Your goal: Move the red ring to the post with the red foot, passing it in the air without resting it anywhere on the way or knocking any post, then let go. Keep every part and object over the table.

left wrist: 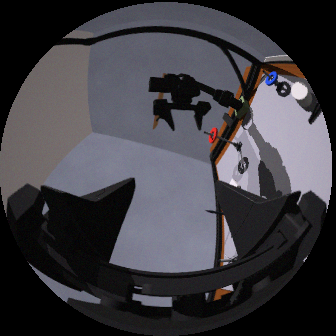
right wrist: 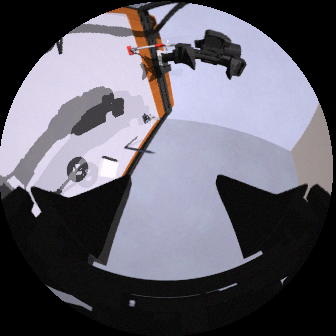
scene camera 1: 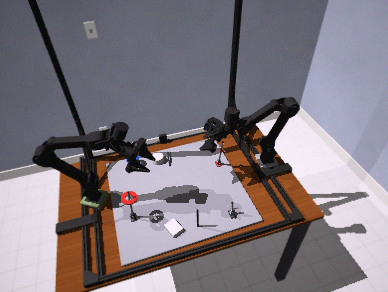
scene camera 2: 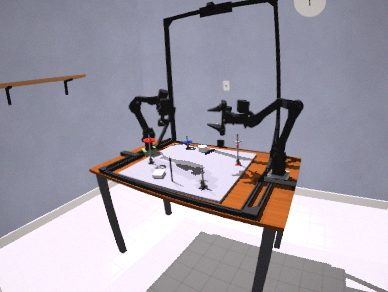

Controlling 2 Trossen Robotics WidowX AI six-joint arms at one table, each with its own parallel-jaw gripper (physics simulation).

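Note:
The red ring sits level around the upper part of a grey post with a dark foot, at the left of the mat in both scene views. The post with the red foot stands upright and bare at the back right of the mat. My right gripper is open and empty, in the air behind the red ring and apart from it. My left gripper is open and empty, high above the table's back, left of the red-footed post in the picture.
A blue ring on a low post and a pale disc are at the back. A white block, a thin black rod and a short post stand along the front.

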